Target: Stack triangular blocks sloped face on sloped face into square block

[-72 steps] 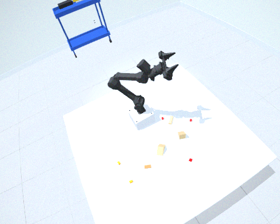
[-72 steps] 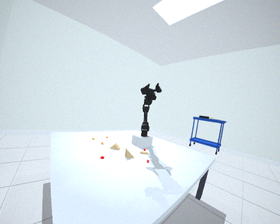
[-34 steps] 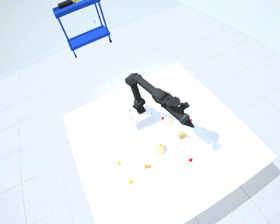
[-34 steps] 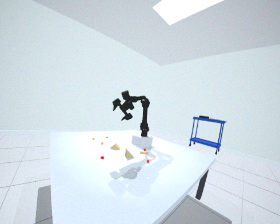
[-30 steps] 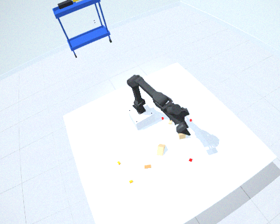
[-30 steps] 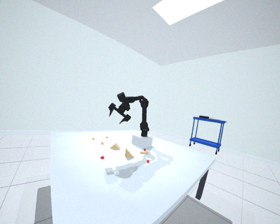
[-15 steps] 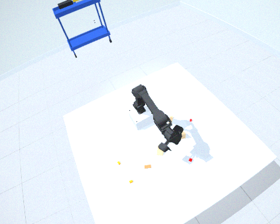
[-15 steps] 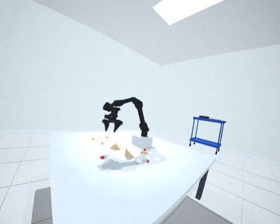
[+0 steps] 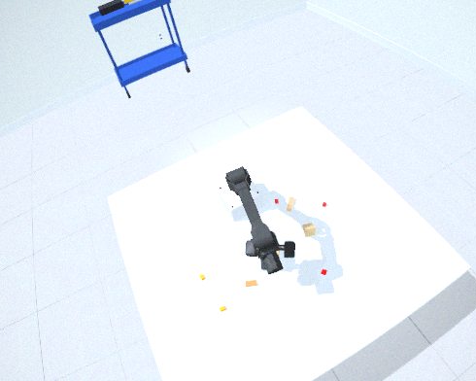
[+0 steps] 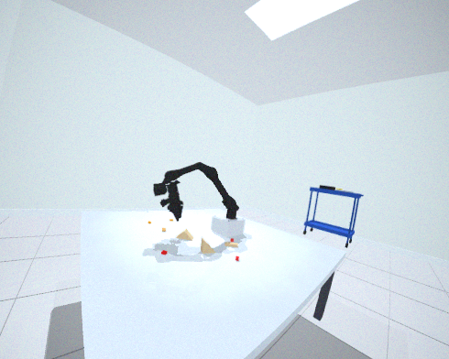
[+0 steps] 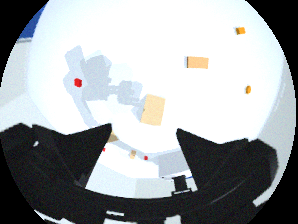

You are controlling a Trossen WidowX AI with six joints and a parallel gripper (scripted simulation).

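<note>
Now: gripper tip 80 mm above the tan triangular block, 40 mm past it and 10 mm to the right of it.
</note>
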